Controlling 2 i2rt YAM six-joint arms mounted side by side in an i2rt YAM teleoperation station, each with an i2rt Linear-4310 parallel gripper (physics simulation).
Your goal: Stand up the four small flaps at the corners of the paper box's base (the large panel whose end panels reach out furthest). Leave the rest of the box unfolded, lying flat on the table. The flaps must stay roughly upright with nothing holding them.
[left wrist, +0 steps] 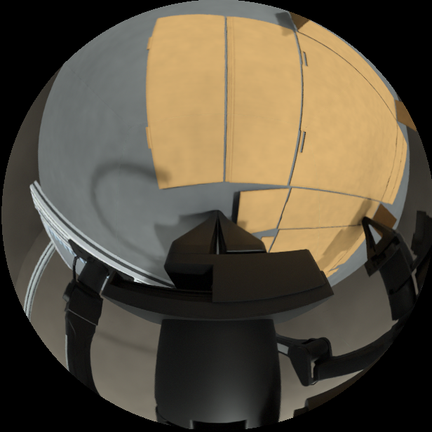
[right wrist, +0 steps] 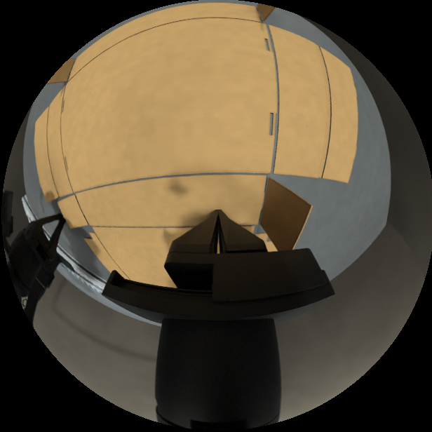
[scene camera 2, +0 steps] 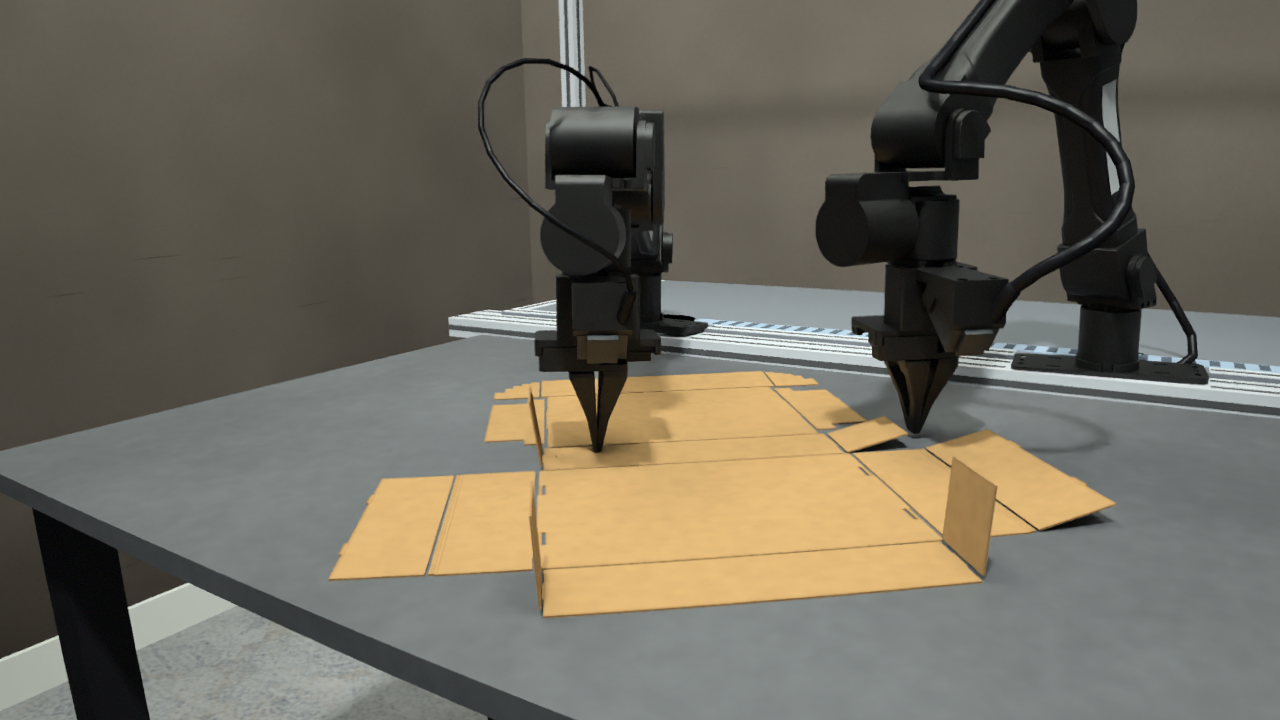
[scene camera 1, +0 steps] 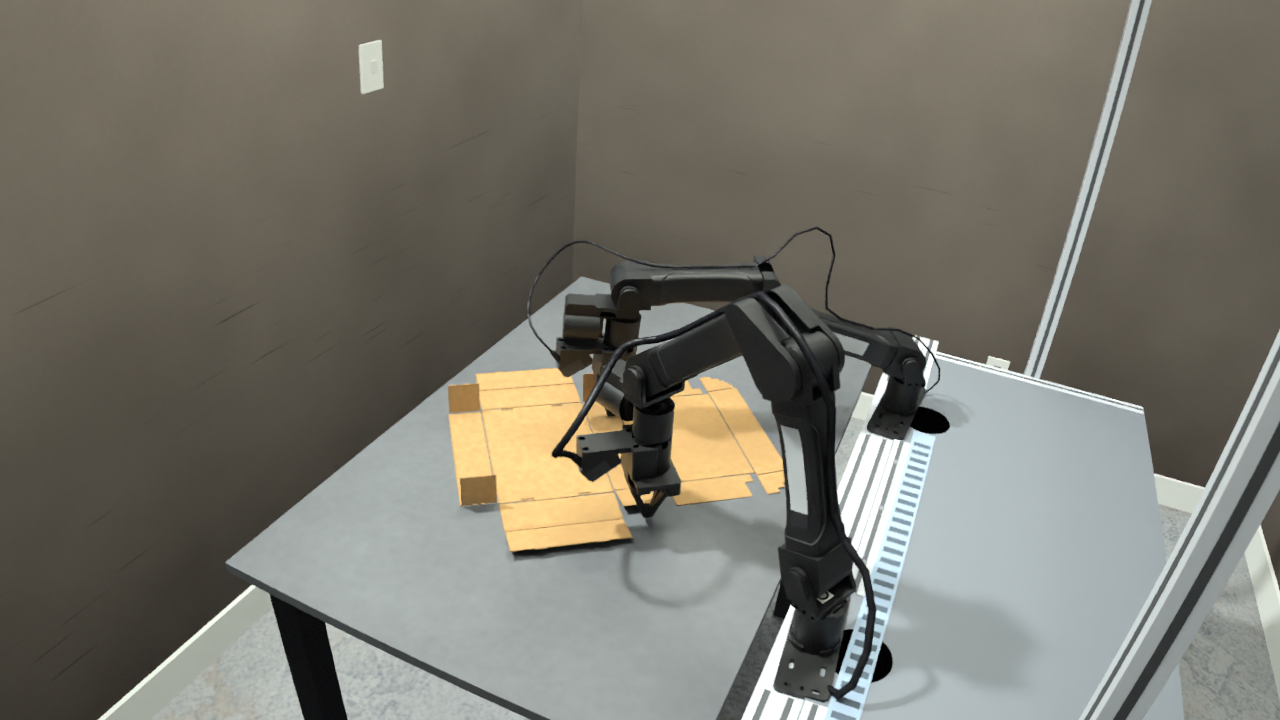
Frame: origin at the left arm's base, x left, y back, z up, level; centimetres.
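Seen in the pictures: left gripper, fingertip midpoint: (scene camera 2: 913, 431) (scene camera 1: 647, 516); right gripper, fingertip midpoint: (scene camera 2: 597, 450) (scene camera 1: 611, 415); left arm's base, link origin: (scene camera 2: 1105, 373) (scene camera 1: 813, 642); right arm's base, link origin: (scene camera 1: 896, 410).
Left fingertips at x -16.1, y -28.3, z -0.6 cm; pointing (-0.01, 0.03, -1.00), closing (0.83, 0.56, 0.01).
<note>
Offsets run from my left fingertips to a thing's top centre. "*": to the spot under its first point. Level surfaces: height alone.
The box's base @(* dx -8.3, dy -22.0, dz -0.4 cm) (scene camera 1: 537, 452) (scene camera 2: 698, 510) lies flat. The near right flap @(* dx +7.8, dy -24.5, dz +2.7 cm) (scene camera 1: 477, 489) (scene camera 2: 970, 514) (left wrist: 300, 21) and near left flap @(* dx -13.4, dy -38.7, dz +2.7 cm) (scene camera 1: 463, 397) (scene camera 2: 537, 564) in scene camera 2 stand upright. The far left flap @(* dx -26.4, dy -19.9, dz +2.9 cm) (scene camera 2: 535, 425) (right wrist: 287, 212) also stands. The far right flap @(* dx -3.2, dy -3.4, dz +0.3 cm) (scene camera 2: 868, 434) (left wrist: 262, 207) lies low, slightly tilted. My left gripper (scene camera 2: 914, 432) (left wrist: 217, 215) is shut and empty, low just off that flap's outer edge. My right gripper (scene camera 2: 597, 449) (right wrist: 218, 214) is shut and empty, low over the far end panel beside the far left flap.
Side panels @(* dx -22.8, dy -31.3, dz -0.4 cm) (scene camera 2: 487, 519) (left wrist: 262, 100) spread from both sides of the base, and the right one in scene camera 2 has a slightly raised outer edge. The lid part @(* dx -23.4, dy -2.9, dz -0.4 cm) (scene camera 2: 662, 416) lies flat beyond the far end panel. The grey table @(dz -0.5 cm) (scene camera 2: 268, 420) surrounds the box, with the metal rail (scene camera 2: 760, 340) behind.
</note>
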